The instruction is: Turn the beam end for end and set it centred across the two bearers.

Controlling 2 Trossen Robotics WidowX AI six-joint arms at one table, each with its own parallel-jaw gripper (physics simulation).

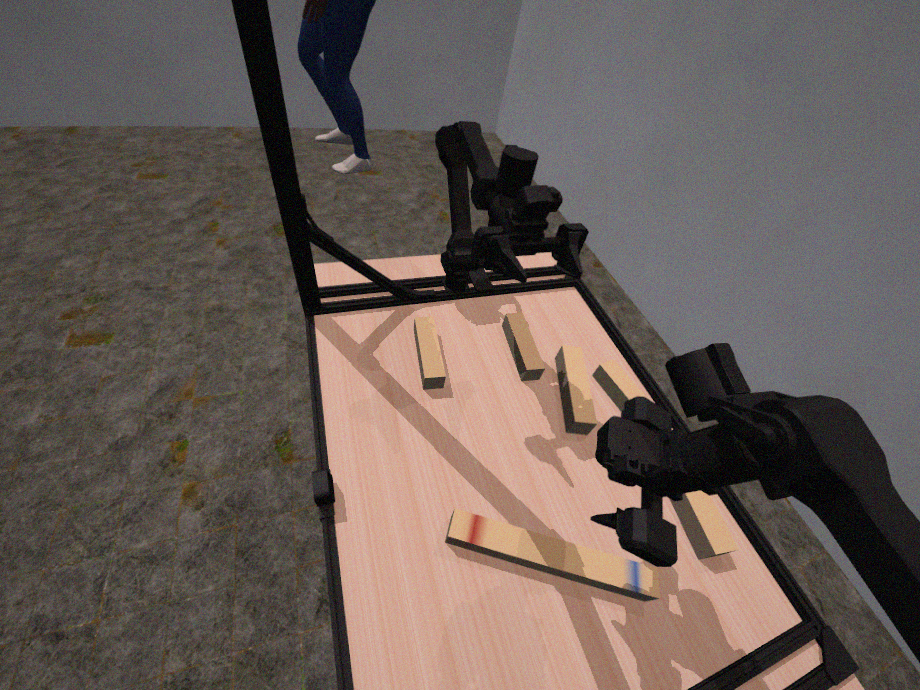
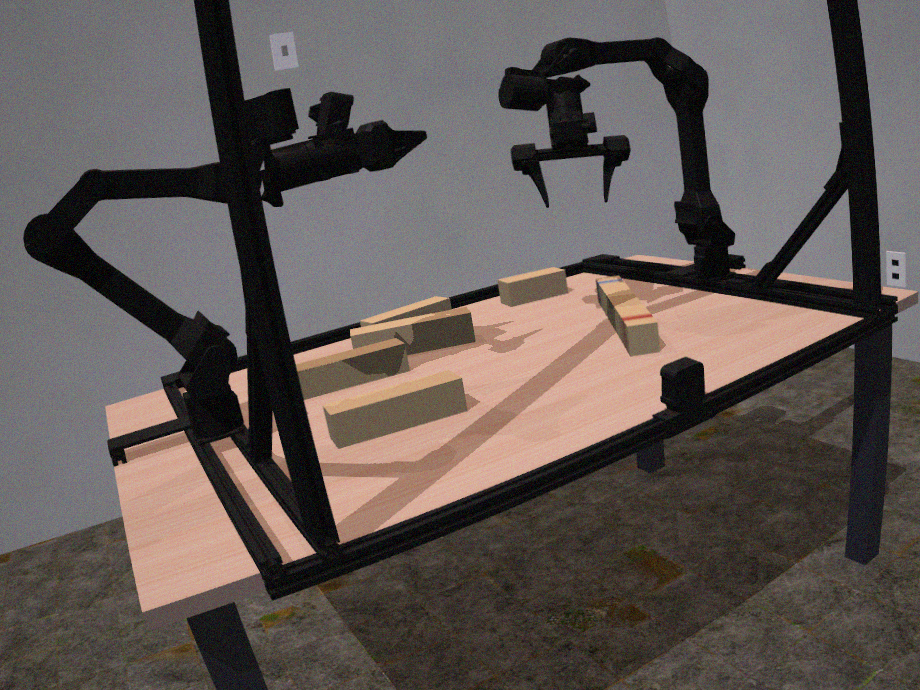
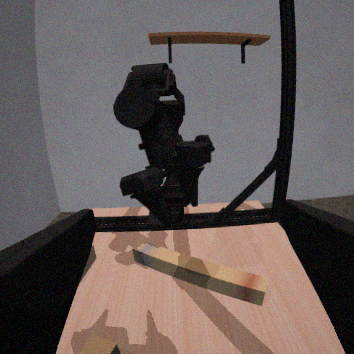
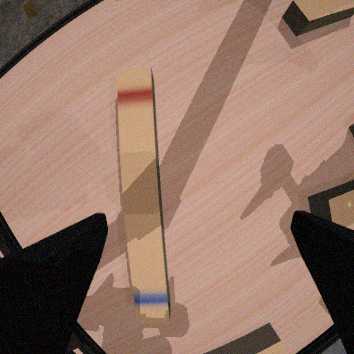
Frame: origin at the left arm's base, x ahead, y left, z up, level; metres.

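Where they show: left gripper, fingertip midpoint: (image 1: 553, 277) (image 2: 411, 137) (image 3: 188, 214); right gripper, fingertip midpoint: (image 1: 596, 485) (image 2: 577, 204) (image 3: 182, 215) (image 4: 201, 222); left arm's base, origin of the base link: (image 1: 455, 284) (image 2: 217, 432); right arm's base, origin of the base link: (image 2: 713, 276) (image 3: 175, 219).
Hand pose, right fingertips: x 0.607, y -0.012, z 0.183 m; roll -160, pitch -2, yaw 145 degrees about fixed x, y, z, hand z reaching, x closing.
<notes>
Each offset is from my right fingertips to the top centre of the thing. Level surfaces: height alone.
The beam @[0.048 m ahead, 0.025 m right, 0.159 m down] (image 1: 512, 542) (image 2: 628, 306) (image 3: 226, 274) (image 4: 136, 127) is a long pale wooden bar with a red band near one end and a blue band near the other. It lies flat on the table, apart from several shorter plain blocks. Two of these, one block @[0.398 m back, 0.115 m right, 0.159 m down] (image 1: 428, 349) (image 2: 397, 404) and another block @[0.374 m back, 0.107 m left, 0.159 m down] (image 1: 523, 343) (image 2: 352, 367), lie roughly side by side; which blocks are the bearers I cannot tell. My left gripper (image 1: 551, 274) (image 2: 425, 135) is open and empty, high above the table. My right gripper (image 2: 577, 202) (image 4: 201, 222) is open and empty, pointing down well above the table near the blue-banded end.
A thicker-looking block @[0.237 m back, 0.176 m left, 0.153 m down] (image 1: 575, 393) (image 2: 445, 332) and a smaller block @[0.192 m back, 0.291 m left, 0.159 m down] (image 1: 618, 382) lie near the wall-side edge. Another block @[0.075 m ahead, 0.280 m left, 0.156 m down] (image 1: 704, 523) (image 2: 533, 286) lies near the beam's blue end. Black rails and upright posts frame the table @[0.202 m down] (image 1: 401, 475). A person's legs (image 1: 343, 81) show beyond.
</notes>
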